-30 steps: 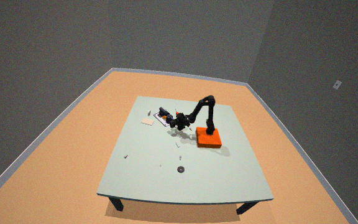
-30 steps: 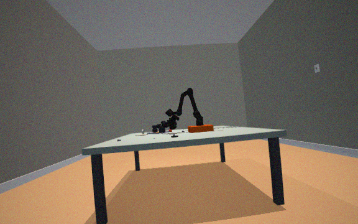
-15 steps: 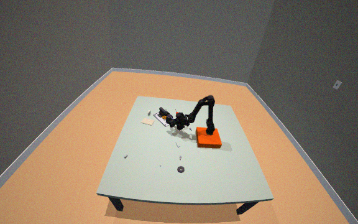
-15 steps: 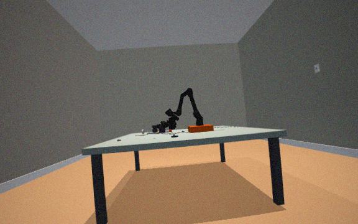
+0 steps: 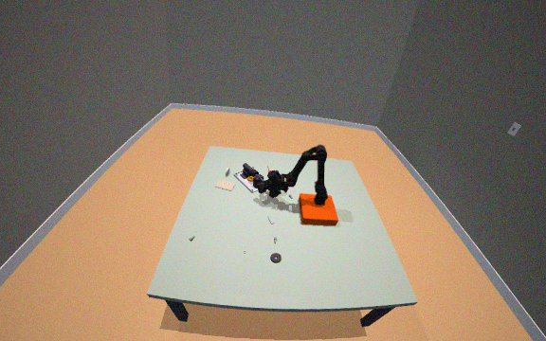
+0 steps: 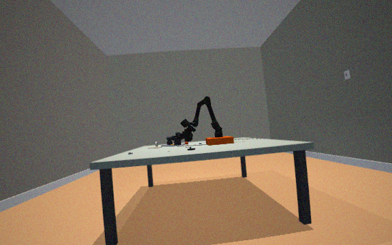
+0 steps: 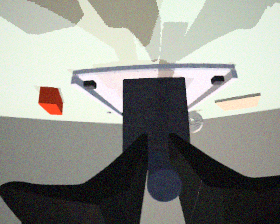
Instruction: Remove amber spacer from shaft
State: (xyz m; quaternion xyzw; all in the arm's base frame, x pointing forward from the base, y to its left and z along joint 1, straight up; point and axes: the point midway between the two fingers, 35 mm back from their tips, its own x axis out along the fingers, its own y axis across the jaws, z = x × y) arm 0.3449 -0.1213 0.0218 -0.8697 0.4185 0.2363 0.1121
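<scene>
My gripper tip is 3 cm short of the dark round shaft, 4 cm to the left of it and 2 cm below it. The rest, counted from my gripper tip: amber spacer (8 cm ahead, 10 cm to the right, 5 cm below); tan pad (25 cm ahead, 2 cm to the right, 6 cm below); pale ring (25 cm ahead, 14 cm to the right, 3 cm below).
</scene>
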